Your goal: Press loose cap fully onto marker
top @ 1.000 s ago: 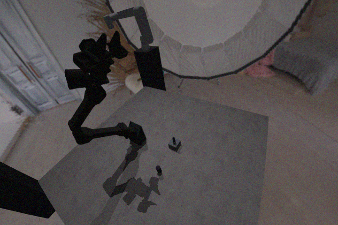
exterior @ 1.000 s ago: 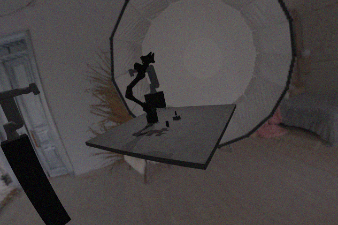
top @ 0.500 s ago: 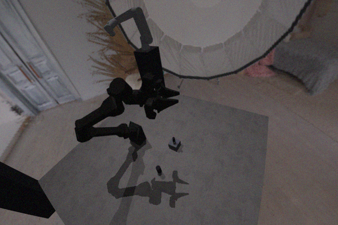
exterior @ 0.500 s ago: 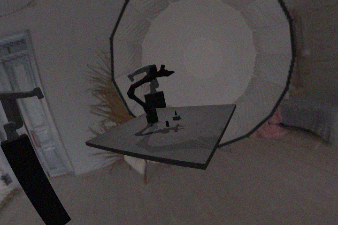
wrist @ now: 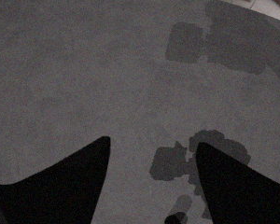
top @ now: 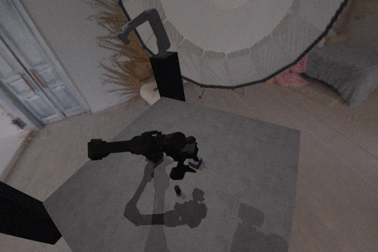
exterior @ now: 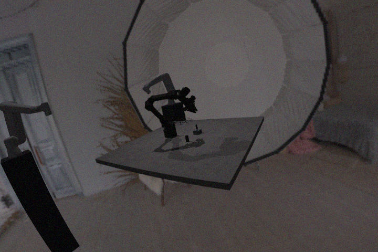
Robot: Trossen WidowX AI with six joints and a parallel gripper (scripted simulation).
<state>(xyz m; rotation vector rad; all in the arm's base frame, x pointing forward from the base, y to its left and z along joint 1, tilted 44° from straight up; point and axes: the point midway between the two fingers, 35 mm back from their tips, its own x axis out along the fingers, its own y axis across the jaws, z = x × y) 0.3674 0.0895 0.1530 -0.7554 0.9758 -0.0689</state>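
Right now the dark marker cap is 10 cm behind my gripper tip, 7 cm to the right of it and 22 cm below it.
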